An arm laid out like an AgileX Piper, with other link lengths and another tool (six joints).
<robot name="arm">
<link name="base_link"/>
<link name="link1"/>
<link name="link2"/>
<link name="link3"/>
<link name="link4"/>
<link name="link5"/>
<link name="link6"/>
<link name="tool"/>
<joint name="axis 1" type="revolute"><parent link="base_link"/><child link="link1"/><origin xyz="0 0 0.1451" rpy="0 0 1.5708"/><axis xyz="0 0 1"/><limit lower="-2.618" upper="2.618"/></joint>
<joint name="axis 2" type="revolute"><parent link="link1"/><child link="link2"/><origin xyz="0 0 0" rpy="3.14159 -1.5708 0"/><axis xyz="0 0 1"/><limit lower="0" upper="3.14"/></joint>
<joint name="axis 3" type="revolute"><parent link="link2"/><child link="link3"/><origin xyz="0.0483 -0.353 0" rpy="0 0 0"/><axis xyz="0 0 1"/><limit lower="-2.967" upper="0"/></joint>
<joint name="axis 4" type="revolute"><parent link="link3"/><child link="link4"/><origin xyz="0.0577 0.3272 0" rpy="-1.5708 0 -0.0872"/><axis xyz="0 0 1"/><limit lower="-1.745" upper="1.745"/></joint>
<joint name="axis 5" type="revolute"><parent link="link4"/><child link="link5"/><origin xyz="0 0 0" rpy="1.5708 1.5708 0"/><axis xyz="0 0 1"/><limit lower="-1.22" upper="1.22"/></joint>
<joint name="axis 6" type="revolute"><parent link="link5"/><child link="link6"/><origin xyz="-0.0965 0 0" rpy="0 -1.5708 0"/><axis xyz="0 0 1"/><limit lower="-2.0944" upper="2.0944"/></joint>
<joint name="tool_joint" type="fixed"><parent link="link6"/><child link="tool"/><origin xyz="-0.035 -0.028 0.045" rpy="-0.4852 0 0.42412"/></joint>
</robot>
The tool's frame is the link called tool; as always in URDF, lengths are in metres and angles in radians.
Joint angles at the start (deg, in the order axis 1, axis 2, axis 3, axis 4, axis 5, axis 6):
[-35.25 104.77 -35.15 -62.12 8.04 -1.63]
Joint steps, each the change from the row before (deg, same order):
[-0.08 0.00 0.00 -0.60 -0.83 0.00]
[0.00 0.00 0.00 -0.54 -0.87 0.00]
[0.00 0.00 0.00 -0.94 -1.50 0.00]
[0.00 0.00 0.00 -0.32 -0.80 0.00]
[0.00 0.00 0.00 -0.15 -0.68 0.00]
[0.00 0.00 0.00 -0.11 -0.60 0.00]
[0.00 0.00 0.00 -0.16 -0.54 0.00]
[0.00 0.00 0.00 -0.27 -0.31 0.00]
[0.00 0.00 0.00 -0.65 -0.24 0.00]
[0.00 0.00 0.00 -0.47 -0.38 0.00]
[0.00 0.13 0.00 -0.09 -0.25 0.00]
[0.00 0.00 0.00 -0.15 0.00 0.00]
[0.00 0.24 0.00 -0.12 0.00 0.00]
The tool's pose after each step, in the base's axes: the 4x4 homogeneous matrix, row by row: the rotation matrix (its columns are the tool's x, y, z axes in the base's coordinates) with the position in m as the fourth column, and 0 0 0 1 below. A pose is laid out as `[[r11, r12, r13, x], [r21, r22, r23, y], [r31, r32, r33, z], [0, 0, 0, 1]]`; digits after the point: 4 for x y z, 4 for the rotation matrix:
[[-0.0173, 0.7467, 0.6650, 0.2725], [0.9472, 0.2251, -0.2281, -0.2618], [-0.3201, 0.6259, -0.7112, 0.0686], [0, 0, 0, 1]]
[[-0.0276, 0.7369, 0.6755, 0.2750], [0.9478, 0.2341, -0.2167, -0.2611], [-0.3177, 0.6342, -0.7048, 0.0686], [0, 0, 0, 1]]
[[-0.0456, 0.7195, 0.6930, 0.2792], [0.9484, 0.2491, -0.1962, -0.2598], [-0.3138, 0.6483, -0.6938, 0.0687], [0, 0, 0, 1]]
[[-0.0523, 0.7103, 0.7019, 0.2812], [0.9491, 0.2540, -0.1863, -0.2590], [-0.3106, 0.6565, -0.6874, 0.0687], [0, 0, 0, 1]]
[[-0.0561, 0.7025, 0.7094, 0.2829], [0.9500, 0.2563, -0.1786, -0.2583], [-0.3073, 0.6639, -0.6817, 0.0687], [0, 0, 0, 1]]
[[-0.0592, 0.6956, 0.7160, 0.2843], [0.9508, 0.2578, -0.1720, -0.2577], [-0.3042, 0.6706, -0.6766, 0.0687], [0, 0, 0, 1]]
[[-0.0629, 0.6893, 0.7218, 0.2857], [0.9513, 0.2601, -0.1655, -0.2571], [-0.3018, 0.6762, -0.6721, 0.0687], [0, 0, 0, 1]]
[[-0.0680, 0.6854, 0.7250, 0.2866], [0.9511, 0.2640, -0.1605, -0.2568], [-0.3014, 0.6786, -0.6698, 0.0688], [0, 0, 0, 1]]
[[-0.0791, 0.6818, 0.7272, 0.2876], [0.9495, 0.2736, -0.1533, -0.2566], [-0.3035, 0.6784, -0.6690, 0.0690], [0, 0, 0, 1]]
[[-0.0876, 0.6768, 0.7310, 0.2888], [0.9487, 0.2804, -0.1459, -0.2562], [-0.3037, 0.6807, -0.6666, 0.0691], [0, 0, 0, 1]]
[[-0.0902, 0.6750, 0.7323, 0.2893], [0.9493, 0.2807, -0.1419, -0.2558], [-0.3013, 0.6823, -0.6661, 0.0682], [0, 0, 0, 1]]
[[-0.0926, 0.6748, 0.7322, 0.2894], [0.9488, 0.2829, -0.1407, -0.2558], [-0.3021, 0.6816, -0.6664, 0.0683], [0, 0, 0, 1]]
[[-0.0956, 0.6769, 0.7298, 0.2892], [0.9491, 0.2830, -0.1382, -0.2556], [-0.3001, 0.6795, -0.6695, 0.0667], [0, 0, 0, 1]]

